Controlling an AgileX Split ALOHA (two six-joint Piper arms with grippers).
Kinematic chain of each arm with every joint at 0, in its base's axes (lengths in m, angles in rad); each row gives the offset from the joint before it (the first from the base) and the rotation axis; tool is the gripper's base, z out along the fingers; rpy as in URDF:
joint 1: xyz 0 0 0.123 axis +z
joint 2: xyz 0 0 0 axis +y
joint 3: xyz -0.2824 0 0.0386 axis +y
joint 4: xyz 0.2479 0 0.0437 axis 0.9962 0 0.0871
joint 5: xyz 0 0 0 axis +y
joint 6: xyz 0.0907 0 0.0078 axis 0.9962 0 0.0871
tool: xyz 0 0 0 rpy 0 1.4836 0
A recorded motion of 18 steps. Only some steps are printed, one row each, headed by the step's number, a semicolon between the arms.
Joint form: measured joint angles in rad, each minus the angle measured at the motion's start. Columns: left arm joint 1, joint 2, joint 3, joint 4, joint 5, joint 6; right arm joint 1, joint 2, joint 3, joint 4, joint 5, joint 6.
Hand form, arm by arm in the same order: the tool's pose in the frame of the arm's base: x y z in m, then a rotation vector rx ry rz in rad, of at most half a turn. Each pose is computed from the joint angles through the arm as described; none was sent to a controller.
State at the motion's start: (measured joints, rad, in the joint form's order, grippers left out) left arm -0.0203 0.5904 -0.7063 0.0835 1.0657 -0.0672; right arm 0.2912 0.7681 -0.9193 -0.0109 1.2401 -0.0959
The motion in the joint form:
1: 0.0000 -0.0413 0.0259 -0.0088 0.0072 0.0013; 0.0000 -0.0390 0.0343 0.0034 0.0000 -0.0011
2: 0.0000 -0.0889 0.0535 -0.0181 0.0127 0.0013; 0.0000 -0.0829 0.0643 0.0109 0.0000 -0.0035
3: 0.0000 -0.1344 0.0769 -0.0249 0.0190 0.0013; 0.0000 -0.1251 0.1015 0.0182 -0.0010 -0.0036
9: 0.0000 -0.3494 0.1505 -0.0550 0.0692 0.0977; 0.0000 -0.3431 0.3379 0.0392 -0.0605 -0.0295
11: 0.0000 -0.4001 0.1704 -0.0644 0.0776 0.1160; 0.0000 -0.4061 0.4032 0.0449 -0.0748 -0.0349
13: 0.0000 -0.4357 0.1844 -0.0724 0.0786 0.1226; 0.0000 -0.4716 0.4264 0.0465 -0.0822 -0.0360
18: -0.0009 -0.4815 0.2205 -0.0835 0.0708 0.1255; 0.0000 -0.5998 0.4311 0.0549 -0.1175 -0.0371
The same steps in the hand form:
1: 0.0790 0.0044 0.3106 -0.0418 2.4220 0.0565; 0.0984 0.0288 0.3451 -0.4960 2.5207 0.0635
2: 0.0701 0.0038 0.3055 -0.0442 2.4080 0.0439; 0.0892 0.0267 0.3407 -0.4959 2.5070 0.0740
3: 0.0619 0.0035 0.3011 -0.0461 2.3926 0.0344; 0.0807 0.0249 0.3338 -0.4947 2.5016 0.0843
9: 0.0248 0.0019 0.2852 0.0591 2.3028 0.0412; 0.0478 0.0168 0.2830 -0.5162 2.4557 0.1054
11: 0.0174 0.0012 0.2800 0.0787 2.2800 0.0389; 0.0400 0.0149 0.2677 -0.5195 2.4428 0.1115
13: 0.0128 0.0007 0.2764 0.0854 2.2592 0.0326; 0.0318 0.0126 0.2638 -0.5110 2.3938 0.1168
18: 0.0090 -0.0002 0.2671 0.0891 2.2415 0.0201; 0.0164 0.0087 0.2681 -0.4808 2.2380 0.1376

